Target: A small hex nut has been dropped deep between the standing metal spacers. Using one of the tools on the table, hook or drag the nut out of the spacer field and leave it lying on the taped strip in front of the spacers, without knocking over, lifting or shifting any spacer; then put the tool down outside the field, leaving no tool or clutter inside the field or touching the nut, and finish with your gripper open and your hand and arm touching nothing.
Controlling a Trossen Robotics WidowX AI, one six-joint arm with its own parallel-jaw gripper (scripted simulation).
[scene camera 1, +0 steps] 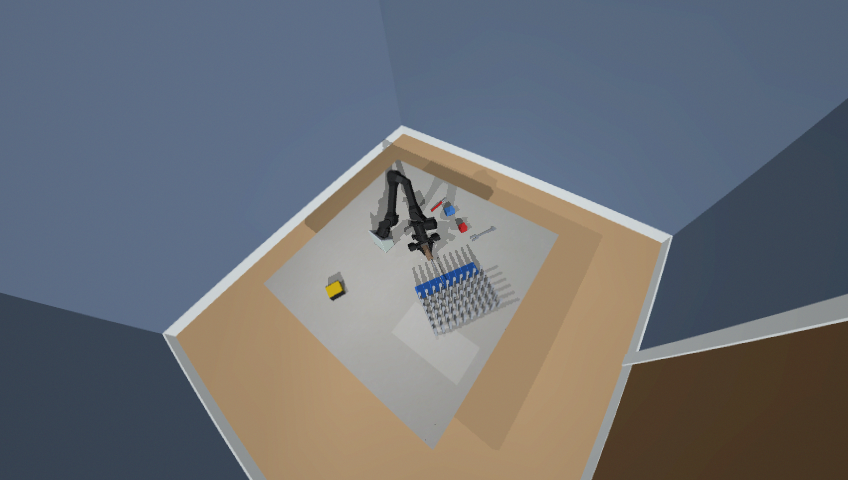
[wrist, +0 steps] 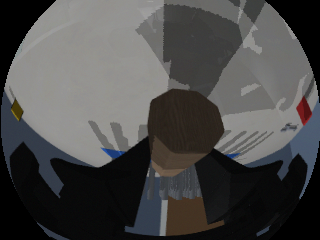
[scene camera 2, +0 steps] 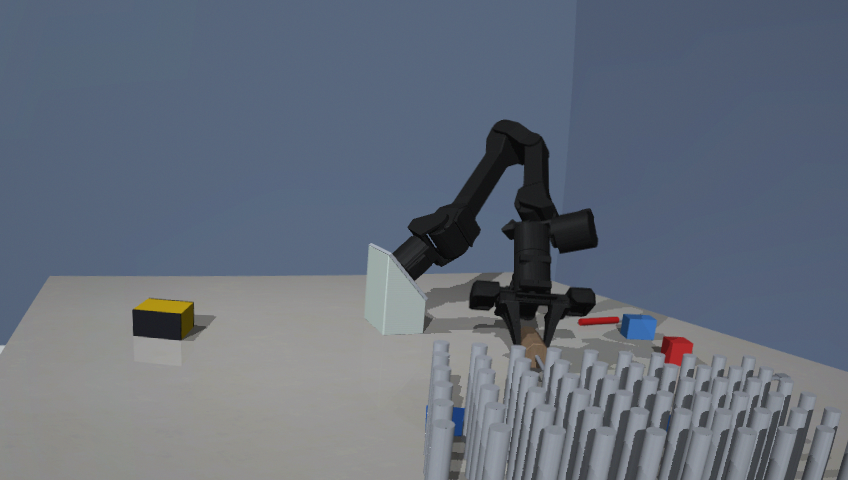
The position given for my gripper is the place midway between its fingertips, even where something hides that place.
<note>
In view: my gripper (scene camera 2: 531,353), a yellow-topped black box (scene camera 2: 154,318) and a blue block (scene camera 2: 636,326).
My gripper shows as well in the wrist view (wrist: 172,142). The wrist view misses the blue block: it is out of frame.
</note>
